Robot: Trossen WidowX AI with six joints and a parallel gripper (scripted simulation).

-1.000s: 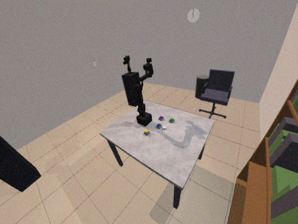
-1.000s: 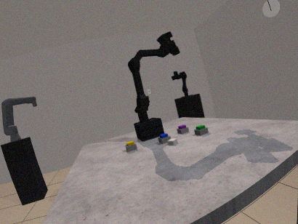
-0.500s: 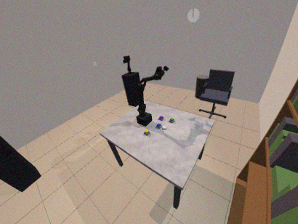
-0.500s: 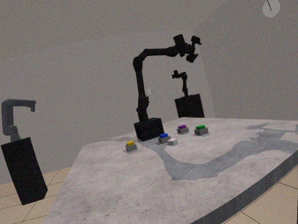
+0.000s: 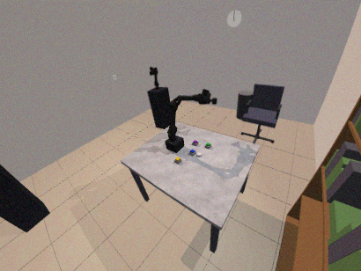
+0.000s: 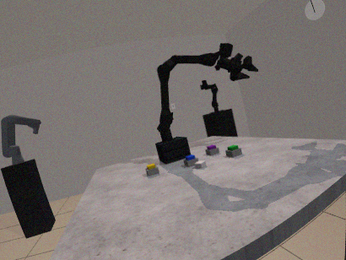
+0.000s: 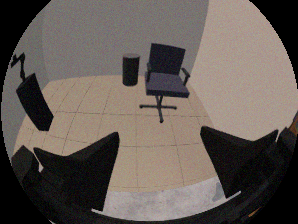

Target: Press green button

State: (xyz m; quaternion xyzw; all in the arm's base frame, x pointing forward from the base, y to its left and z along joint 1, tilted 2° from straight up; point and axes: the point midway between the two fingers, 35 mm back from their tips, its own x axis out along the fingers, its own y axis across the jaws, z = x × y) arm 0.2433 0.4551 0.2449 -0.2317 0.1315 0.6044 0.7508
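Now: gripper tip 34 cm to the left of the purple button, 31 cm above it and 6 cm past it. Round my gripper tip: blue button (49 cm to the right, 31 cm below, 2 cm behind); white block (49 cm to the right, 33 cm below, 5 cm ahead).
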